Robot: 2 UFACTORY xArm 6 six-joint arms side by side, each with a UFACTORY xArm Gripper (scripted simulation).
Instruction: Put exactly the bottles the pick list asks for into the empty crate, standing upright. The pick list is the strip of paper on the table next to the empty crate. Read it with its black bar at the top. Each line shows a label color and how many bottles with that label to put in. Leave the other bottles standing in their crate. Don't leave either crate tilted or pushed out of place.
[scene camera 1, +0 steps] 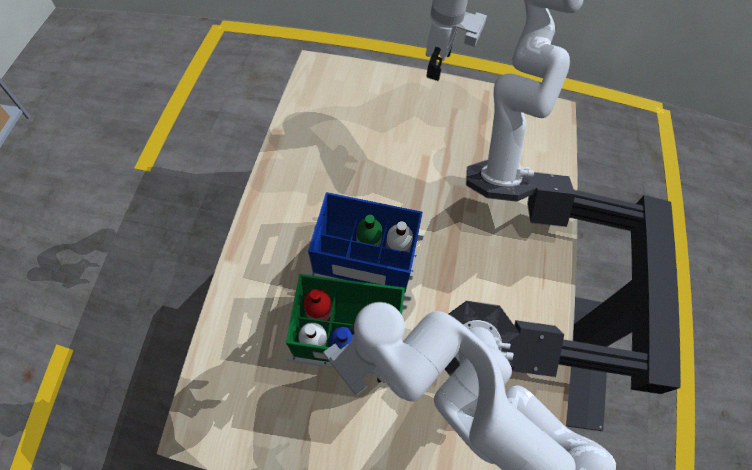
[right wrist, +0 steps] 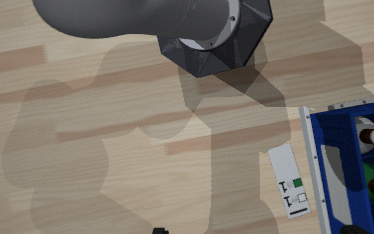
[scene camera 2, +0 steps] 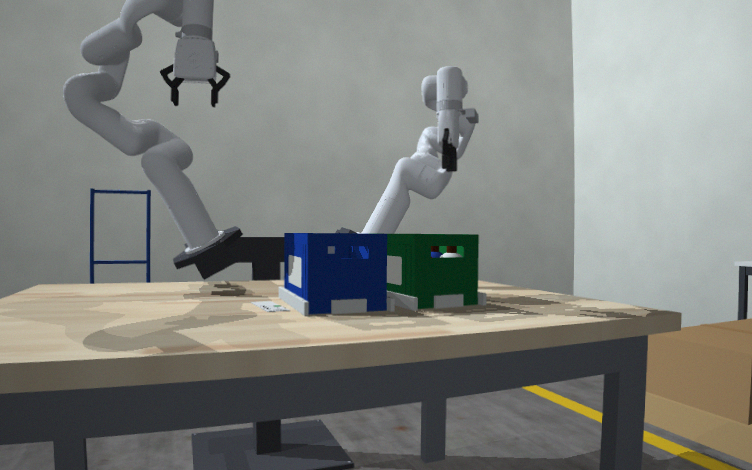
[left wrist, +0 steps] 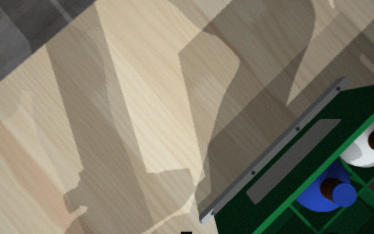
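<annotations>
There's a green crate (scene camera 2: 411, 271) (scene camera 1: 307, 288), and those are the same spot on it. You'd also find the crate in the left wrist view (270, 194), but in the right wrist view the crate is out of frame.
</annotations>
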